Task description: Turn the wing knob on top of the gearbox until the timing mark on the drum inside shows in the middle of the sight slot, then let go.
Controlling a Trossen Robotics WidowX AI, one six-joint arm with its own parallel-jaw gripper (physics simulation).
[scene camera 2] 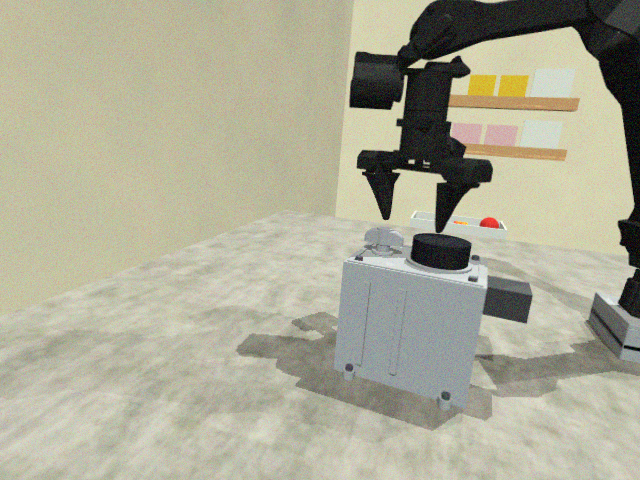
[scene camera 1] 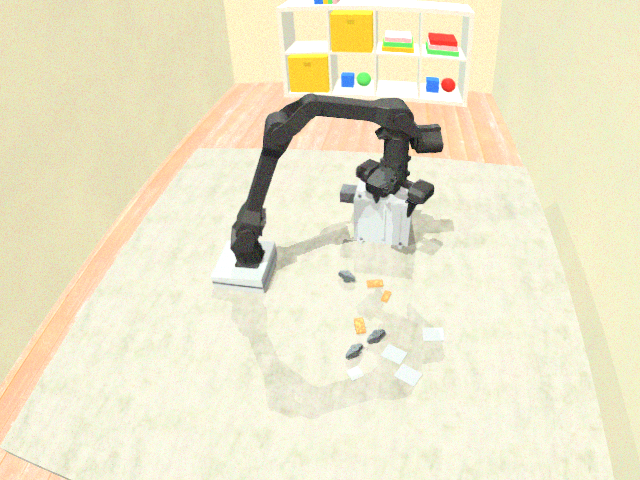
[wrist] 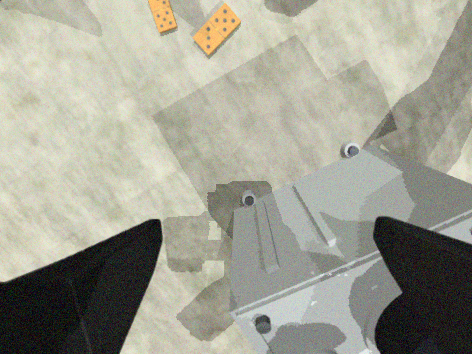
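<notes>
The light grey gearbox stands upright on the mat. On its top, in scene camera 2, are a pale grey wing knob and a thick black round cap. My gripper is open and empty, pointing down above the gearbox top. In scene camera 2 one fingertip is just above the wing knob and the other just above the black cap. In the wrist view the right finger covers part of the gearbox and the wing knob does not show. The sight slot and the timing mark do not show in any view.
A dark block sticks out from the gearbox side. Orange dominoes, dark grey winged pieces and white tiles lie on the mat. A white shelf unit stands at the back.
</notes>
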